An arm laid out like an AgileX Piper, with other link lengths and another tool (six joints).
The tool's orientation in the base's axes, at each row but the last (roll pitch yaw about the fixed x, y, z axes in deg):
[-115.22 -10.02 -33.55]
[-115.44 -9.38 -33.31]
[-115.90 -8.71 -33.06]
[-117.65 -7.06 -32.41]
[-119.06 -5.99 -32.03]
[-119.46 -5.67 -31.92]
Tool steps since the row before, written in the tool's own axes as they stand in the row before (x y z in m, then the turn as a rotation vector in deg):
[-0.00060 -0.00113 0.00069 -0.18 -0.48 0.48]
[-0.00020 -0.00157 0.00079 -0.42 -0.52 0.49]
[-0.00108 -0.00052 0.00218 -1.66 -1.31 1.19]
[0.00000 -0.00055 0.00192 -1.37 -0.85 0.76]
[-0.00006 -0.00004 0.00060 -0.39 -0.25 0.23]
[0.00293 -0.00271 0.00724 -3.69 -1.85 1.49]
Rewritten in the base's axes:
[0.00001 0.00132 0.00061 0.17 0.65 0.19]
[0.00045 0.00136 0.00103 -0.02 0.81 0.19]
[0.00036 0.00238 -0.00064 -0.56 2.33 0.40]
[0.00109 0.00162 -0.00040 -0.62 1.66 0.23]
[0.00026 0.00048 -0.00026 -0.17 0.49 0.07]
[0.00661 0.00488 -0.00091 -2.02 3.86 0.51]

